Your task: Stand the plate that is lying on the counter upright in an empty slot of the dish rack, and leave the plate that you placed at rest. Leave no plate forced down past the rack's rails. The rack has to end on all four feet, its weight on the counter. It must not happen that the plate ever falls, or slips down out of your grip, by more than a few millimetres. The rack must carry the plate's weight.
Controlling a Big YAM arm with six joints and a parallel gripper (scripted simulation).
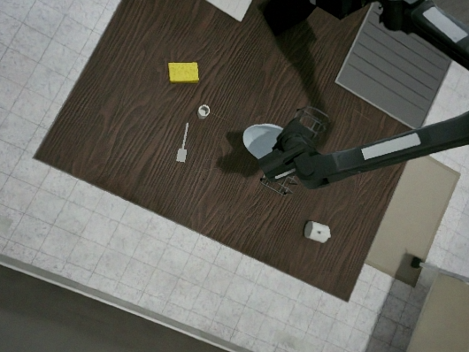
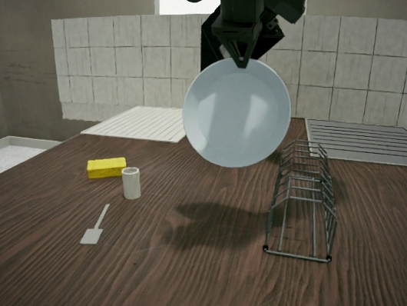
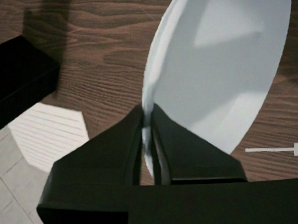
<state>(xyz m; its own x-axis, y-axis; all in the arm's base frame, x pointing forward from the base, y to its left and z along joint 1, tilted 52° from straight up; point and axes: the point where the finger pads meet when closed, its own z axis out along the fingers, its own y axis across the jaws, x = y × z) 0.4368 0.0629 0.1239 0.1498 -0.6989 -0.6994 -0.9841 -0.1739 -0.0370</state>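
My gripper is now 90 mm above the plate and 30 mm short of it. Also, from my hand: white mat 620 mm to the right, 490 mm behind, 300 mm below; grey draining board 710 mm behind, 310 mm below, 220 mm to the left; white mug 400 mm to the left, 270 mm below, 100 mm ahead.
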